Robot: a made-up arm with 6 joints.
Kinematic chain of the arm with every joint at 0, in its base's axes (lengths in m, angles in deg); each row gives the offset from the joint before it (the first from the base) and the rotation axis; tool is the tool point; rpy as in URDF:
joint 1: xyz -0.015 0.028 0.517 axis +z
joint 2: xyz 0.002 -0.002 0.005 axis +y
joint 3: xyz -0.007 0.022 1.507 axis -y
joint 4: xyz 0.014 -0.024 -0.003 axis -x
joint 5: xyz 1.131 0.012 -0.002 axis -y
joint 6: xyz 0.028 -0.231 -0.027 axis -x
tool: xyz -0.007 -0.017 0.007 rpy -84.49 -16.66 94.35
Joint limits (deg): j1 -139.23..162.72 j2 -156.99..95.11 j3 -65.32..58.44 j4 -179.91..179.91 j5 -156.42..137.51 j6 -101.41..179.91
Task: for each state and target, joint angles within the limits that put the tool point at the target. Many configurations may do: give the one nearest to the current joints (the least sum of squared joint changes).
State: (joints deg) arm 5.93 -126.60 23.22 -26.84 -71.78 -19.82
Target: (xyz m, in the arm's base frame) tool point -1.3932 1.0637 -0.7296
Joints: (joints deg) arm -43.34 -156.81 23.90 -30.79 -72.10 -20.22
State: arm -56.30 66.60 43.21 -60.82 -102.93 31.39
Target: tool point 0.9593 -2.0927 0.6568
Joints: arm -62.84 62.42 43.35 -60.19 -103.03 31.34
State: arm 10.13 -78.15 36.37 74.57 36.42 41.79
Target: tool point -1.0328 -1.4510 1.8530
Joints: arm 52.64 -82.76 11.77 67.71 35.81 41.96
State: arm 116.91 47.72 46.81 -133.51 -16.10 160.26
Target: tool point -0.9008 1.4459 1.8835
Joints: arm 116.74 19.65 23.23 -130.58 -17.38 160.28
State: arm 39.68 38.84 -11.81 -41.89 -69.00 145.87
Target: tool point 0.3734 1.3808 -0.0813
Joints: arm 78.83 69.24 -12.50 -47.01 -68.09 145.73
